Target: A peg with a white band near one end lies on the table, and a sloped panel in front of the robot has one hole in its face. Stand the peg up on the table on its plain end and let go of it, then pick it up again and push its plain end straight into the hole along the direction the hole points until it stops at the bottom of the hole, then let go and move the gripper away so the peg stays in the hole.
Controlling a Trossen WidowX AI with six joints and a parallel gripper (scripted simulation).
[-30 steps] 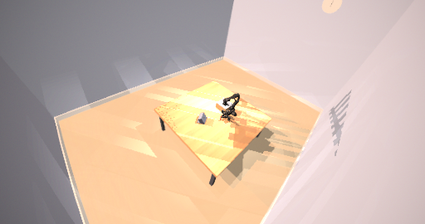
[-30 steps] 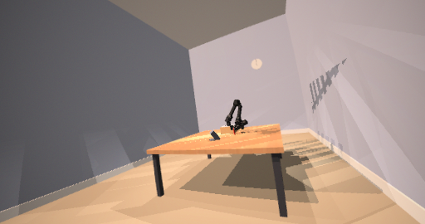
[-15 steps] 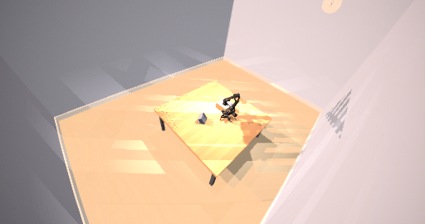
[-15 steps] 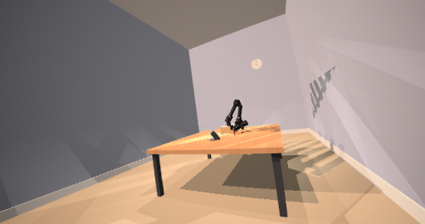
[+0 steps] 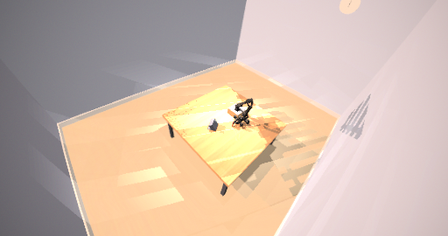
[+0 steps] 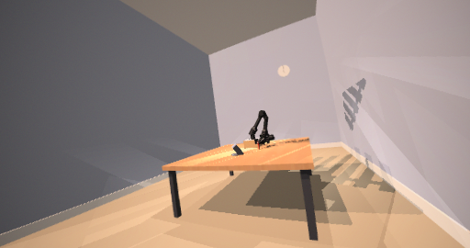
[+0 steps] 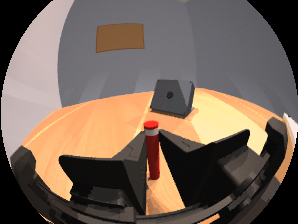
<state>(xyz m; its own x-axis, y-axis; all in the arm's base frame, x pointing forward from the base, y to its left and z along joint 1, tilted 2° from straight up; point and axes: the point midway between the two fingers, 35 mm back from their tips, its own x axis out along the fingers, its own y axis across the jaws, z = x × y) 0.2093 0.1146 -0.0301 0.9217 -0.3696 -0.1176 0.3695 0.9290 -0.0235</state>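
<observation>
Now: gripper tip 1 cm above the red peg. The rest, counted from my gripper tip: grey sloped panel (19 cm to the right, 19 cm ahead, 2 cm below).
</observation>
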